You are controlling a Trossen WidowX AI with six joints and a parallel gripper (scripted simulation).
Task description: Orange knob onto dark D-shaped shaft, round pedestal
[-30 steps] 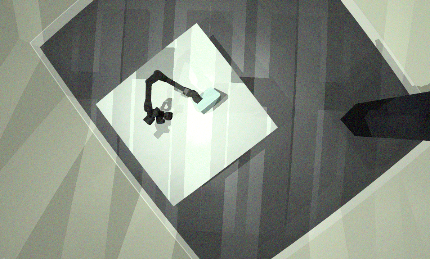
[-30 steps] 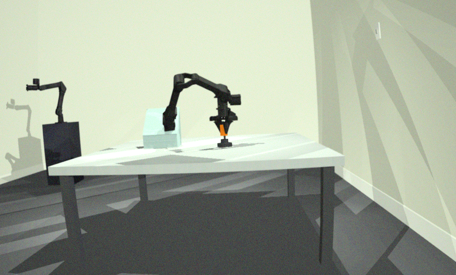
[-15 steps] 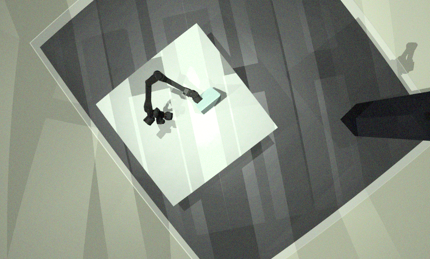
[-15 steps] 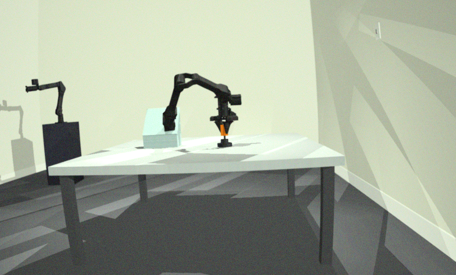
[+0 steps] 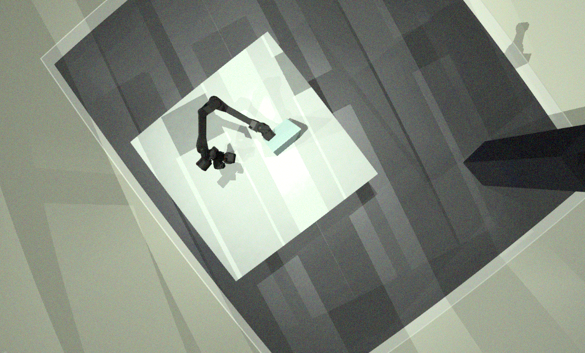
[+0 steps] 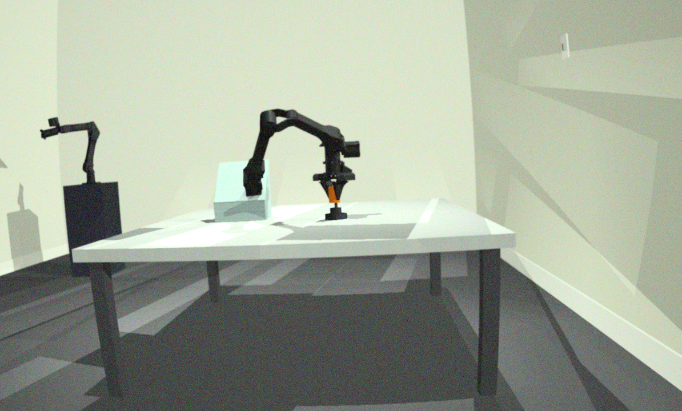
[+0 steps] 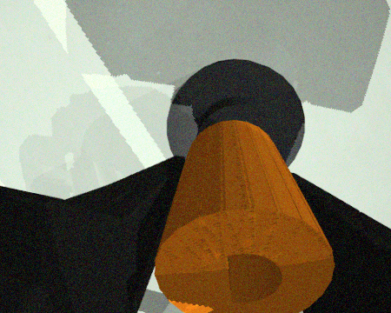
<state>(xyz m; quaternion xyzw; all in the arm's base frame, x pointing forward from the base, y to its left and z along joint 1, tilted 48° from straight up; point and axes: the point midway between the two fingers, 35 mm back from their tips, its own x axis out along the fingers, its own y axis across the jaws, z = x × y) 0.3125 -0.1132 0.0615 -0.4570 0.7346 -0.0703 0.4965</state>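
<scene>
My gripper tip is now 2 cm below the orange knob. Round my gripper tip: pedestal 4 cm below.
</scene>
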